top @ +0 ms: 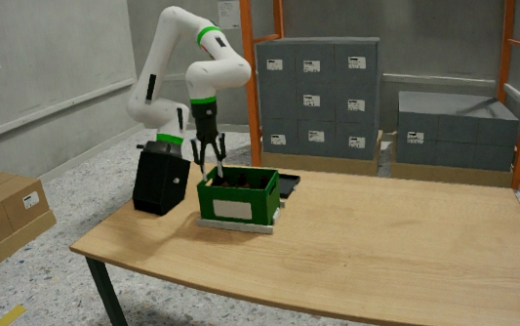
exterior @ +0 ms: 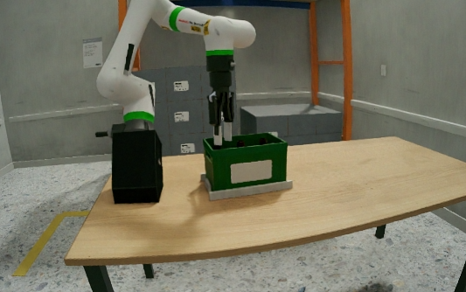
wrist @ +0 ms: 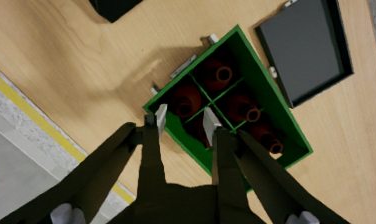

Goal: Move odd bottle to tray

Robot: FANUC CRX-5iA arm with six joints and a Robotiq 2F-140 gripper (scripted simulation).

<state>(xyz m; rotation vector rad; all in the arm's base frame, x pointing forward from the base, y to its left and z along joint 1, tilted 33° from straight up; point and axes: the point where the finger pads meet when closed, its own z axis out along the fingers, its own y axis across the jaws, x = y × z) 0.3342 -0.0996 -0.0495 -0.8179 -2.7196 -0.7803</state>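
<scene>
The brown bottle is 2 cm behind my hand, 8 cm to the left of it and 13 cm below it. Also, from my hand: green crate 8 cm ahead, 6 cm to the left, 13 cm below; then dark tray 6 cm ahead, 34 cm to the left, 20 cm below.
</scene>
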